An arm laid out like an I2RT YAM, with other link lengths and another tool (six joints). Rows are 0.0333 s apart.
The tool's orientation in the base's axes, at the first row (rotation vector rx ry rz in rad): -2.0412 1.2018 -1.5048
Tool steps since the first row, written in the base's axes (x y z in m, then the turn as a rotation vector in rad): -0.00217 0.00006 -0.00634 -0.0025 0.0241 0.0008; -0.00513 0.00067 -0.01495 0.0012 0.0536 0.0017; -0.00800 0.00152 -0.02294 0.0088 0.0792 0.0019; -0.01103 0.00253 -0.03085 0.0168 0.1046 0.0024; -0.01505 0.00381 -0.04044 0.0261 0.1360 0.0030; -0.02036 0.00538 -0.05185 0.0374 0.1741 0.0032; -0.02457 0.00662 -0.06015 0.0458 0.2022 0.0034; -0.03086 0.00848 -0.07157 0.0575 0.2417 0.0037; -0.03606 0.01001 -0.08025 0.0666 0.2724 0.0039; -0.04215 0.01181 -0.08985 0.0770 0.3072 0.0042; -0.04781 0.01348 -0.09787 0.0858 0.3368 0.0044
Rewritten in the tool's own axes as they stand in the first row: -0.00414 0.00524 0.00048 -0.0186 -0.0136 -0.0075; -0.01019 0.01206 0.00101 -0.0408 -0.0332 -0.0107; -0.01603 0.01827 0.00133 -0.0600 -0.0516 -0.0092; -0.02196 0.02441 0.00144 -0.0789 -0.0703 -0.0075; -0.02922 0.03196 0.00126 -0.1023 -0.0932 -0.0059; -0.03794 0.04114 0.00055 -0.1310 -0.1206 -0.0037; -0.04439 0.04791 -0.00029 -0.1522 -0.1408 -0.0020; -0.05342 0.05735 -0.00194 -0.1819 -0.1693 0.0002; -0.06042 0.06463 -0.00358 -0.2050 -0.1914 0.0020; -0.06827 0.07277 -0.00574 -0.2312 -0.2165 0.0040; -0.07500 0.07972 -0.00808 -0.2535 -0.2378 0.0057
